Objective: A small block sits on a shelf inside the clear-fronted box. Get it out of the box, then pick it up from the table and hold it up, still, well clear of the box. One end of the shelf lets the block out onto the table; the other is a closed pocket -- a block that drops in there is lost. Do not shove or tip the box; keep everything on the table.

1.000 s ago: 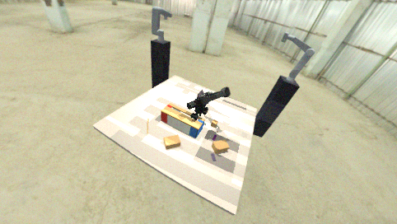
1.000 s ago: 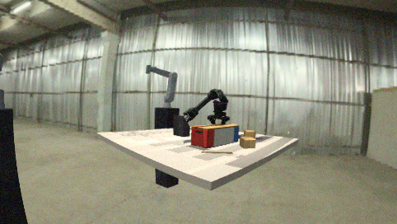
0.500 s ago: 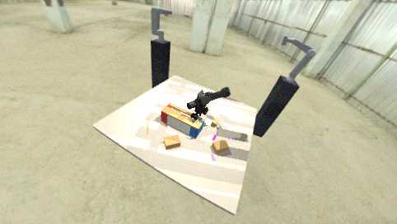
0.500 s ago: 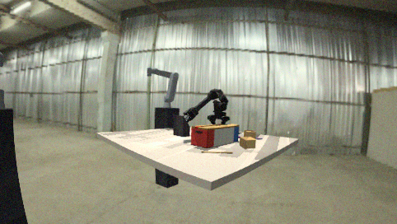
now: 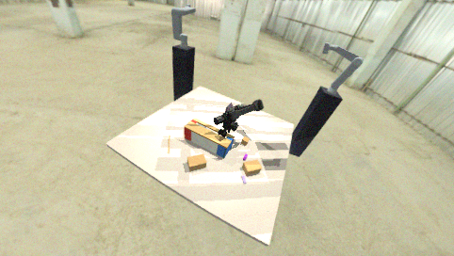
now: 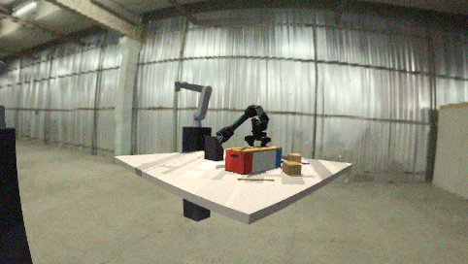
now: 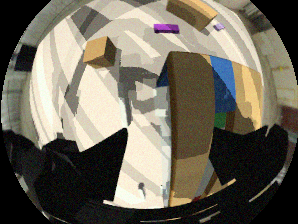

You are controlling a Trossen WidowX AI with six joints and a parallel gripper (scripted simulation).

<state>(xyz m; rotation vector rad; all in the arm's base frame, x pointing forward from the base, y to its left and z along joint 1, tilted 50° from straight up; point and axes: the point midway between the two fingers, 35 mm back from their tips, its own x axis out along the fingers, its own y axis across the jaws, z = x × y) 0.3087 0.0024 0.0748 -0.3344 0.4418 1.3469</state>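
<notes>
The green block is 7 cm ahead of my gripper tip. The rest, counted from my gripper tip: thin stick 40 cm to the right, 23 cm ahead, 9 cm below; then clear-fronted box 13 cm to the right, 3 cm below, 2 cm ahead.
</notes>
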